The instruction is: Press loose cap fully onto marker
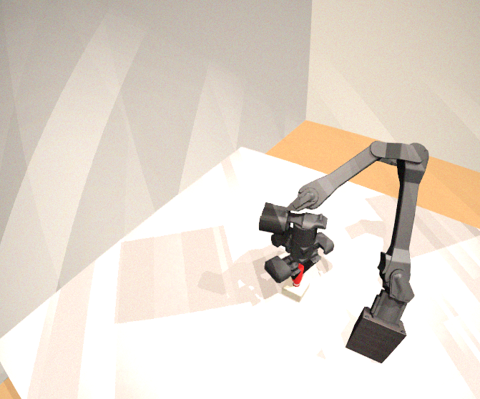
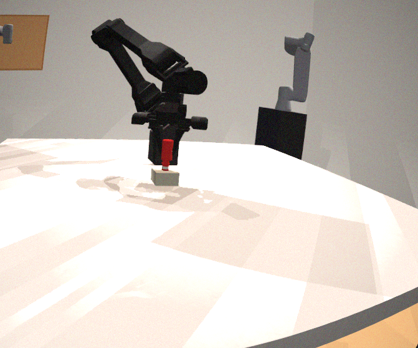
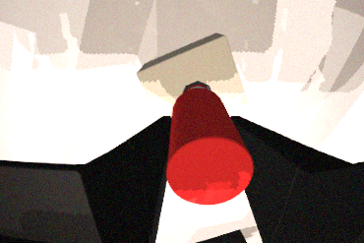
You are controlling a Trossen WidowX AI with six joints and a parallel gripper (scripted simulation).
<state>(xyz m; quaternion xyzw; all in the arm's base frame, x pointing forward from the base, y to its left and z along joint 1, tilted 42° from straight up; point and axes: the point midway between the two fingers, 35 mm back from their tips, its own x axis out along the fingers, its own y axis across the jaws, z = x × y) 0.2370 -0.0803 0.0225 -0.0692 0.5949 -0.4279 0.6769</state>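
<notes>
Right now my gripper tip is 6 cm above the holder block. From my gripper tip the other things lie so: cap: 1 cm above.
</notes>
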